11 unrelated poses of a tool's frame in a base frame.
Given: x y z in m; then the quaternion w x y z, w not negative.
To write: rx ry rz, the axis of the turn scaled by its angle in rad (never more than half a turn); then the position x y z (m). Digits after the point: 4 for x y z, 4 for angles.
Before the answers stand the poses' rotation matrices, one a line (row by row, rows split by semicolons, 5 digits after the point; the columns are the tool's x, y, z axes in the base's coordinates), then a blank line. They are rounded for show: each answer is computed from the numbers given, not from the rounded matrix.
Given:
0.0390 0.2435 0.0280 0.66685 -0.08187 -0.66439 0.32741
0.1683 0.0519 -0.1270 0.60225 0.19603 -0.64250 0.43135
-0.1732 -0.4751 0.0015 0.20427 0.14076 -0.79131 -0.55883
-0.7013 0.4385 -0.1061 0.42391 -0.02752 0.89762 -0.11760
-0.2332 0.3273 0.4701 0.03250 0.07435 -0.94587 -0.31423
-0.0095 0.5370 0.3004 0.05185 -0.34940 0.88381 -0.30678
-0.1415 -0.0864 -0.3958 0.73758 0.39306 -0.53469 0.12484
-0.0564 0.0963 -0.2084 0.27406 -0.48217 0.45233 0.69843
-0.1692 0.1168 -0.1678 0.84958 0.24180 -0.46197 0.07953
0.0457 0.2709 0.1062 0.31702 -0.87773 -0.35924 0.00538
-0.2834 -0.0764 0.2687 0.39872 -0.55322 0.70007 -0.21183
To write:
-0.09722 -0.32788 -0.93970; 0.54545 0.77220 -0.32586; 0.83248 -0.54424 0.10377
-0.19774 -0.77146 -0.60478; 0.26766 0.55102 -0.79040; 0.94300 -0.31817 0.09753
-0.87692 0.00553 -0.48060; -0.45107 0.33579 0.82691; 0.16596 0.94192 -0.29197
-0.63909 0.05030 0.76749; -0.14911 0.97083 -0.18779; -0.75454 -0.23445 -0.61294
-0.98683 -0.12023 -0.10821; -0.16108 0.79146 0.58961; 0.01476 0.59928 -0.80041
-0.75046 -0.58579 0.30603; -0.64942 0.56761 -0.50604; 0.12273 -0.57850 -0.80640
0.39704 -0.60449 -0.69061; -0.23617 0.65984 -0.71333; 0.88689 0.44633 0.11922
-0.38481 -0.81902 -0.42559; -0.05338 -0.44058 0.89613; -0.92145 0.36755 0.12582
0.56052 -0.35854 -0.74650; -0.08827 0.87041 -0.48434; 0.82343 0.33738 0.45623
0.74183 0.62722 -0.23722; 0.63405 -0.54089 0.55265; 0.21833 -0.56038 -0.79894
-0.06994 -0.60566 0.79264; -0.94351 0.29815 0.14457; -0.32389 -0.73775 -0.59230

-0.1848 -1.4993 0.7389 0.0390 0.2435 0.0280
0.4540 -1.4881 0.9990 0.1683 0.0519 -0.1270
0.3926 -2.2069 -1.5586 -0.1732 -0.4751 0.0015
-0.0689 2.2458 -0.2942 -0.7013 0.4385 -0.1061
0.2289 -2.9116 -0.9673 -0.2332 0.3273 0.4701
-1.0629 2.6885 -0.9332 -0.0095 0.5370 0.3004
0.8630 -1.1740 0.2741 -0.1415 -0.0864 -0.3958
-1.2967 1.2165 1.8783 -0.0564 0.0963 -0.2084
0.5094 -0.9732 0.1675 -0.1692 0.1168 -0.1678
-2.3104 -0.9456 0.0142 0.0457 0.2709 0.1062
-1.4003 1.7721 -0.5362 -0.2834 -0.0764 0.2687

